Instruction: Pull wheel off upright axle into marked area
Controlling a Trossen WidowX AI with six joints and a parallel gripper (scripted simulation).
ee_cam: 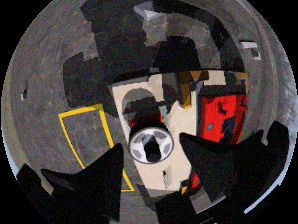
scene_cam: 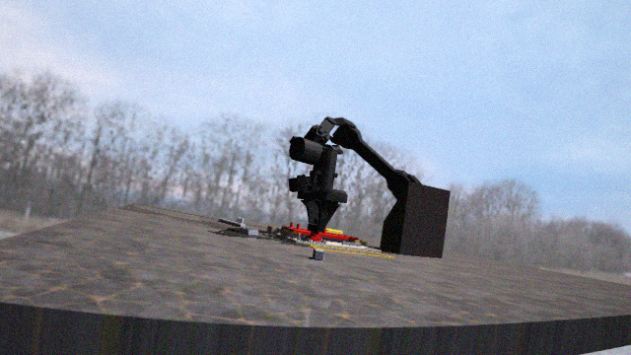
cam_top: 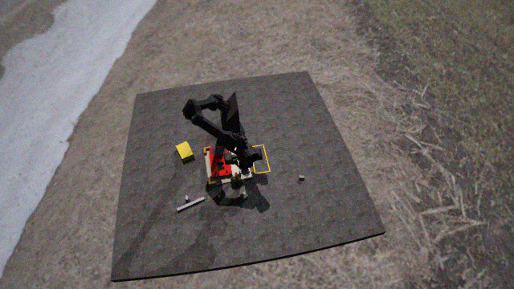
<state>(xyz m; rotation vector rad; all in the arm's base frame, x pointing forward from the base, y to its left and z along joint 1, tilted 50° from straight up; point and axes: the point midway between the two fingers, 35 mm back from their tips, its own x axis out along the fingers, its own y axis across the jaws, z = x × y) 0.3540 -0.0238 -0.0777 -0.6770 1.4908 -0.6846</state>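
My gripper tip is right at the black wheel. From my gripper tip the other things lie so: yellow block (170 mm behind, 320 mm to the right, 20 mm below); grey bar (170 mm ahead, 290 mm to the right, 30 mm below).
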